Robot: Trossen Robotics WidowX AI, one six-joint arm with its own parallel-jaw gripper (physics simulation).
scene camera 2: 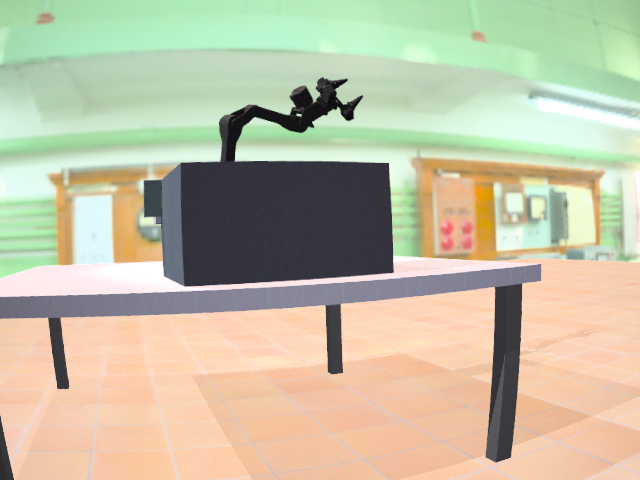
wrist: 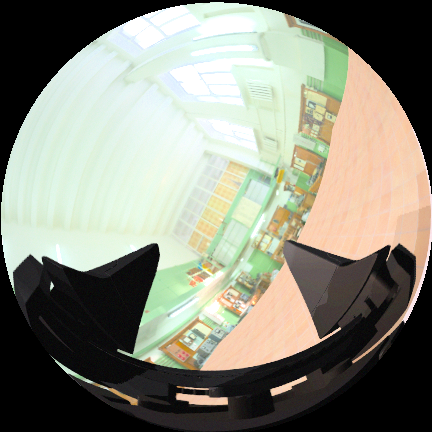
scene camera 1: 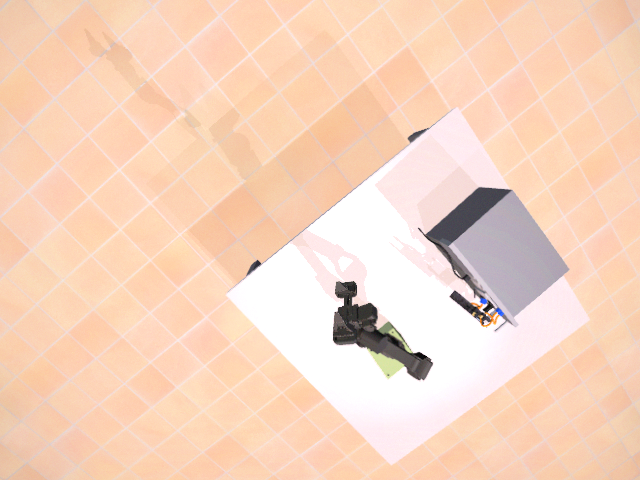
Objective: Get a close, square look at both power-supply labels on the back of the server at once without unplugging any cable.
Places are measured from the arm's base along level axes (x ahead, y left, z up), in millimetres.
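Pixels of known places: gripper, between the fingertips: [scene camera 2: 355,87] [wrist: 223,249] [scene camera 1: 336,296].
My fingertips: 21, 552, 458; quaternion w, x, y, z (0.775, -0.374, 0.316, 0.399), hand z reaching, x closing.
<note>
For each thing: its middle in the pictures, then the offset to it from my fingertips, as dx, dy, dz. "pt": a spot on its surface instead.
- dark bar, a spot on its surface: [scene camera 1: 463,302] pt +329, -548, -431
- dark block, a spot on its surface: [scene camera 2: 152,198] pt +449, -728, -409
The grey server [scene camera 1: 511,253] [scene camera 2: 286,222] stands on the table, its cabled back side toward the arm in the overhead view. A black cable [scene camera 1: 445,253], orange cables [scene camera 1: 485,323] and blue connectors [scene camera 1: 483,301] show along that back. The power-supply labels do not show in any view; the second scene view faces a plain dark side. My gripper [scene camera 2: 354,88] [wrist: 223,249] is open and empty, raised above the height of the server and apart from it. Its wrist view faces walls, ceiling and floor. In the overhead view its fingertips are hard to make out.
The black arm [scene camera 1: 382,343] [scene camera 2: 268,116] stands over a green plate [scene camera 1: 386,367] on the white table [scene camera 1: 289,304] [scene camera 2: 413,287]. A dark bar [scene camera 1: 463,302] lies beside the cables. A dark block [scene camera 2: 152,198] juts out past the server's left side in the second scene view.
</note>
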